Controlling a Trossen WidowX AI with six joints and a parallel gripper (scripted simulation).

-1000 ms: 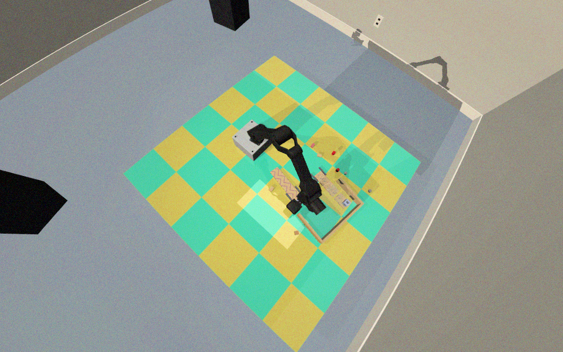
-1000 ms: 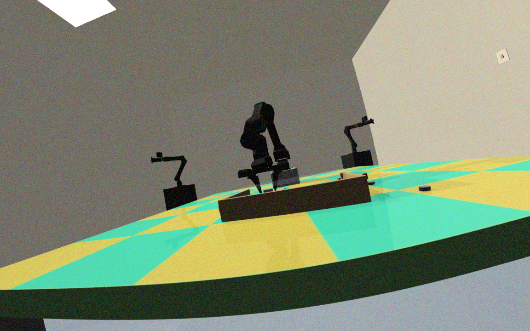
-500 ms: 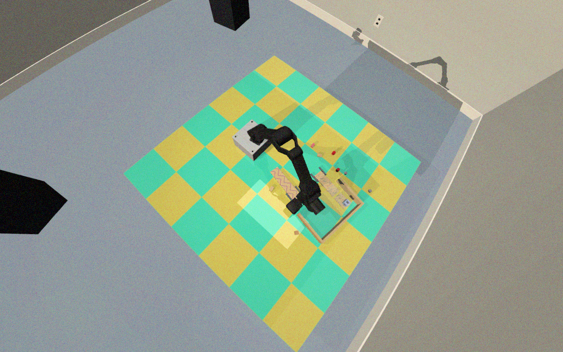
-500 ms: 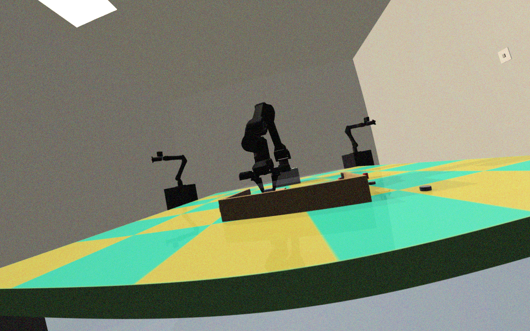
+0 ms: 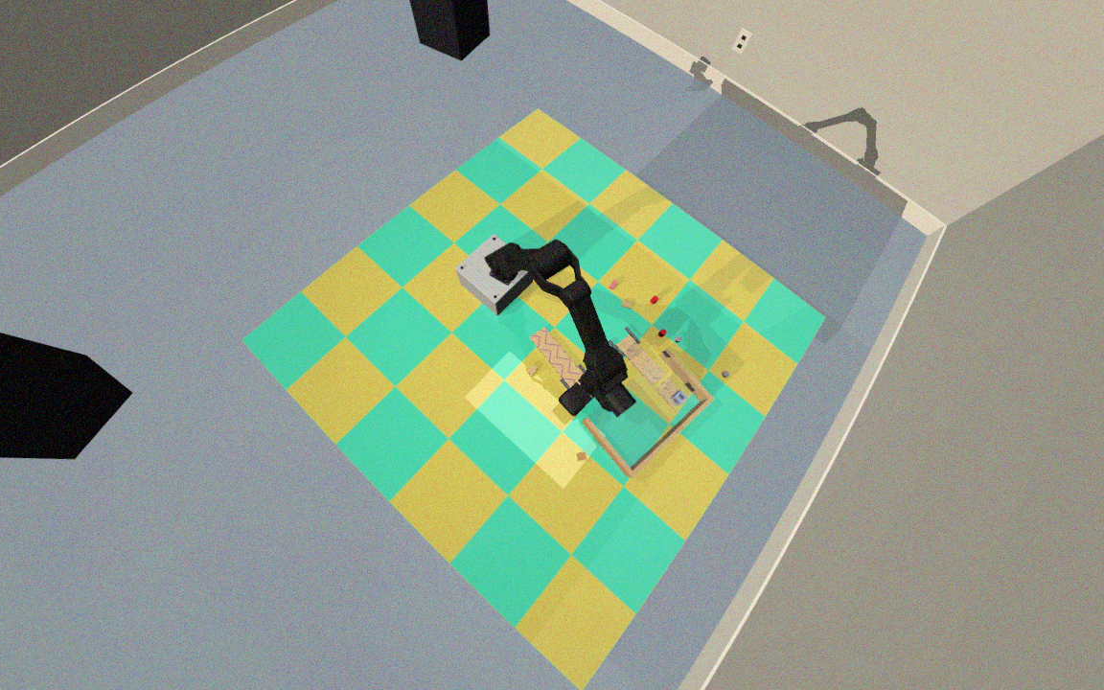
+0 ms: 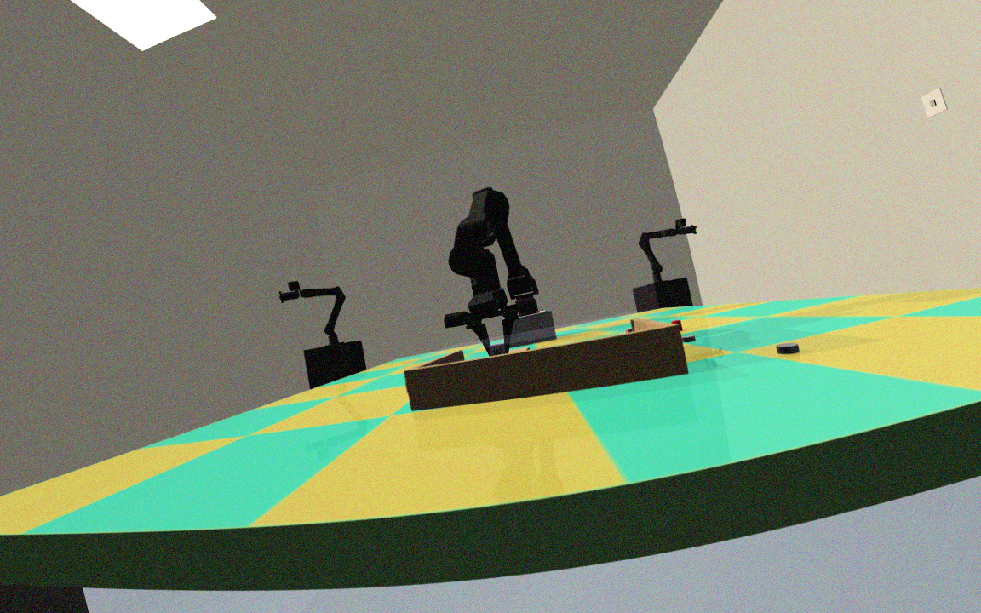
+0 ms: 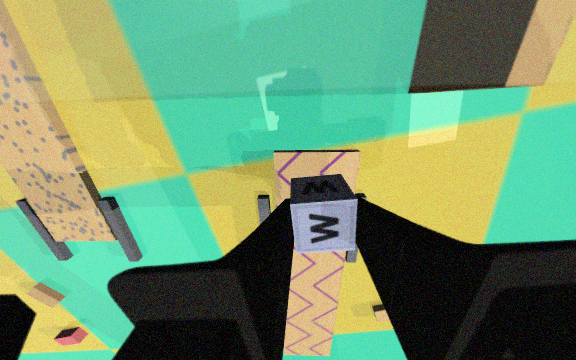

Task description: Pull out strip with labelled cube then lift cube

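The zigzag strip is 90 mm behind my gripper tip, 40 mm to the left of it and 20 mm below it. Also, from my gripper tip: pink block (350 mm to the left, 80 mm behind, 20 mm below); then tan block (160 mm to the right, 80 mm ahead, 10 mm below).
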